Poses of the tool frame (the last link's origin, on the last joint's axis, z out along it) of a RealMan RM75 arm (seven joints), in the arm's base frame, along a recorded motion.
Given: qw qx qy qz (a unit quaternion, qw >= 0); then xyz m.
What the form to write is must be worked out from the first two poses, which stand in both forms.
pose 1, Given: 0.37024 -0.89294 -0.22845 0.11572 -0.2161 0.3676 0.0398
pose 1, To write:
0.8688 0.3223 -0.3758 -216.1
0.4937 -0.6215 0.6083 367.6
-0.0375 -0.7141 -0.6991 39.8
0 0 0 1

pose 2, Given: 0.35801 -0.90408 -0.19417 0.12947 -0.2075 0.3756 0.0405
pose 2, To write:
0.8911 0.2584 -0.3731 -207.5
0.4438 -0.6683 0.5971 375.6
-0.0951 -0.6976 -0.7101 40.5
0 0 0 1

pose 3, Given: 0.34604 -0.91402 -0.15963 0.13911 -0.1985 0.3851 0.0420
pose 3, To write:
0.9103 0.1955 -0.3648 -198.5
0.3881 -0.7096 0.5882 385.1
-0.1438 -0.6770 -0.7218 42.0
0 0 0 1

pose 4, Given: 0.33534 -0.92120 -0.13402 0.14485 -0.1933 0.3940 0.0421
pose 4, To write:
0.9221 0.1498 -0.3568 -193.3
0.3441 -0.7392 0.5790 394.0
-0.1770 -0.6567 -0.7331 42.1
0 0 0 1

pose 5, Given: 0.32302 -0.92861 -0.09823 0.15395 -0.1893 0.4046 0.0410
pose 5, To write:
0.9333 0.0830 -0.3494 -189.3
0.2819 -0.7720 0.5697 404.6
-0.2225 -0.6302 -0.7439 41.0
0 0 0 1

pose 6, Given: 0.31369 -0.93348 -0.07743 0.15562 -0.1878 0.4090 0.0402
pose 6, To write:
0.9396 0.0469 -0.3391 -187.8
0.2422 -0.7912 0.5615 409.0
-0.2420 -0.6097 -0.7548 40.2
0 0 0 1

